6 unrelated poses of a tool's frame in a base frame.
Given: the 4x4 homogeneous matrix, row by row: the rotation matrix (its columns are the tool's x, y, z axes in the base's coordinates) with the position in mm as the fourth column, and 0 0 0 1 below. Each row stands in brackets.
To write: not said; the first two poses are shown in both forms.
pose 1, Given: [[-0.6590 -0.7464 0.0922 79.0], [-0.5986 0.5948 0.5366 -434.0], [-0.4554 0.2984 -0.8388 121.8], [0 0 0 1]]
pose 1, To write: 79.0 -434.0 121.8; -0.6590 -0.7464 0.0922; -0.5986 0.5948 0.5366; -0.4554 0.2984 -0.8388
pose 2, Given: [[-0.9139 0.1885 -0.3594 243.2], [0.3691 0.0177 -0.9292 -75.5], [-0.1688 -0.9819 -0.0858 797.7], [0 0 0 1]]
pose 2, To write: 243.2 -75.5 797.7; -0.9139 0.1885 -0.3594; 0.3691 0.0177 -0.9292; -0.1688 -0.9819 -0.0858
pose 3, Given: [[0.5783 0.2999 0.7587 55.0], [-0.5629 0.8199 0.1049 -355.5], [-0.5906 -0.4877 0.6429 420.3], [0 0 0 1]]
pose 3, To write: 55.0 -355.5 420.3; 0.5783 0.2999 0.7587; -0.5629 0.8199 0.1049; -0.5906 -0.4877 0.6429
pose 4, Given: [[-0.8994 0.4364 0.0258 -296.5], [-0.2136 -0.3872 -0.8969 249.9], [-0.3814 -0.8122 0.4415 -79.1], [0 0 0 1]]
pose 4, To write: -296.5 249.9 -79.1; -0.8994 0.4364 0.0258; -0.2136 -0.3872 -0.8969; -0.3814 -0.8122 0.4415
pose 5, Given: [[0.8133 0.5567 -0.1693 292.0], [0.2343 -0.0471 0.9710 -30.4], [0.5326 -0.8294 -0.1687 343.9], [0 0 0 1]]
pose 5, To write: 292.0 -30.4 343.9; 0.8133 0.5567 -0.1693; 0.2343 -0.0471 0.9710; 0.5326 -0.8294 -0.1687
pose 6, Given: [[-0.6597 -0.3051 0.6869 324.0], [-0.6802 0.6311 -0.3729 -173.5], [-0.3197 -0.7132 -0.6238 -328.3], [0 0 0 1]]
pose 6, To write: 324.0 -173.5 -328.3; -0.6597 -0.3051 0.6869; -0.6802 0.6311 -0.3729; -0.3197 -0.7132 -0.6238
